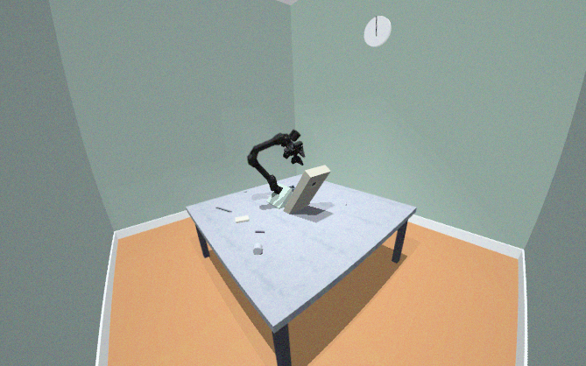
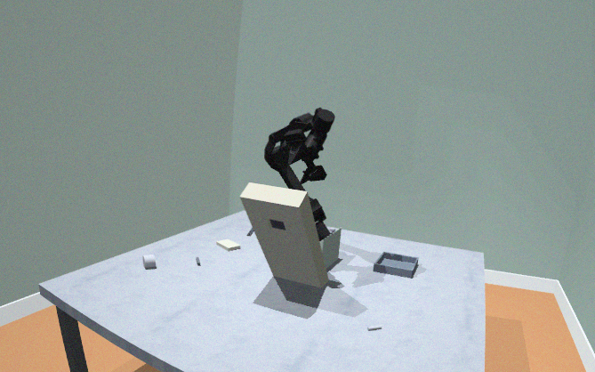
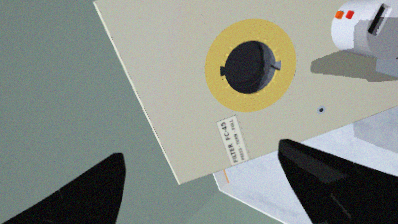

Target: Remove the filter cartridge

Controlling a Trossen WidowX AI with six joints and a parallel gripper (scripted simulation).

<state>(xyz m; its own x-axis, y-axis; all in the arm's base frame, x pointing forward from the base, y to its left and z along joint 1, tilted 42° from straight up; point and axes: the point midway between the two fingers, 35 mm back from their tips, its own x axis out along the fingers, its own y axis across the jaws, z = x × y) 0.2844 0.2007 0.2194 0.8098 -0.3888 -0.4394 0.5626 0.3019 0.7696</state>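
Right now the round filter cartridge is 30 mm behind my gripper tip, 10 mm to the right of it and 170 mm below it. The rest, counted from my gripper tip: beige block 220 mm behind, 380 mm to the right, 370 mm below; then pale peg 120 mm ahead, 320 mm to the left, 370 mm below; then grey tray 370 mm behind, 280 mm to the left, 370 mm below.
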